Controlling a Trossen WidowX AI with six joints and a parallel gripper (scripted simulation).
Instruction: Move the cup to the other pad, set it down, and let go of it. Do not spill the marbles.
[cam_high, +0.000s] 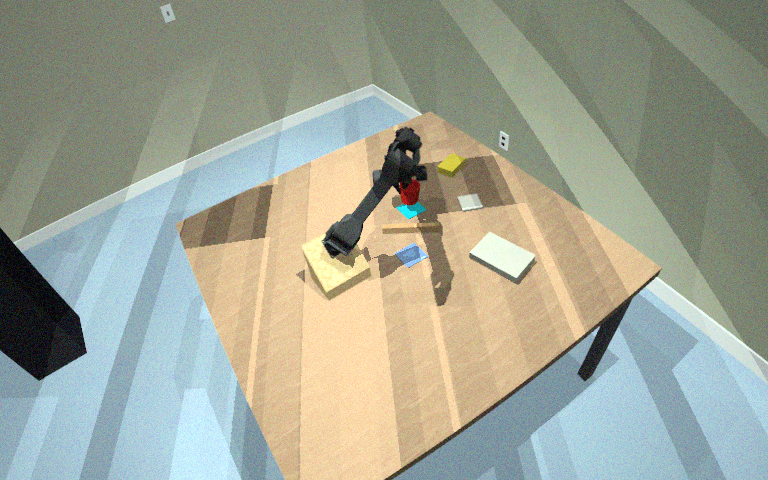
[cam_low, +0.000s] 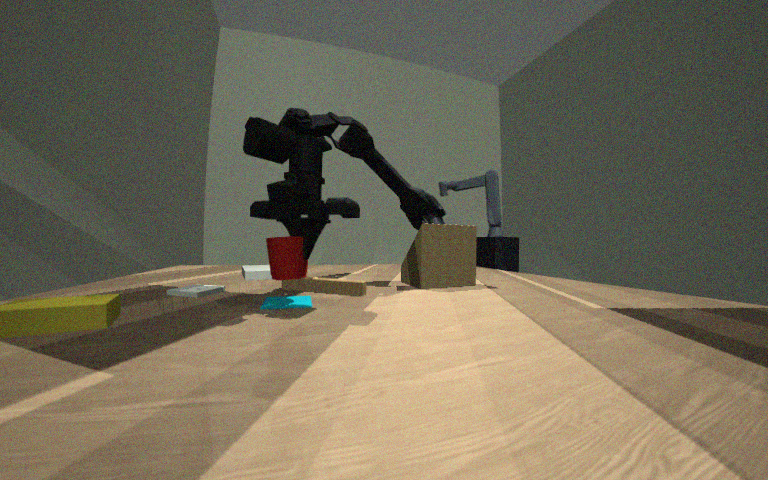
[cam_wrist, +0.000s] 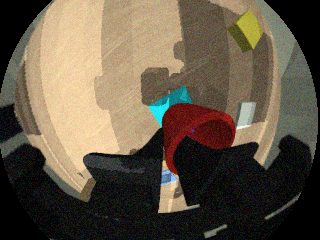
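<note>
My gripper tip is now 30 mm short of the cyan pad, 20 mm to the left of it and 90 mm above it. Also, from my gripper tip: red cup 20 mm ahead, 20 mm to the right; then wooden bar 50 mm behind, 110 mm to the right, 70 mm below; then light blue pad 120 mm behind, 200 mm to the right, 90 mm below.
</note>
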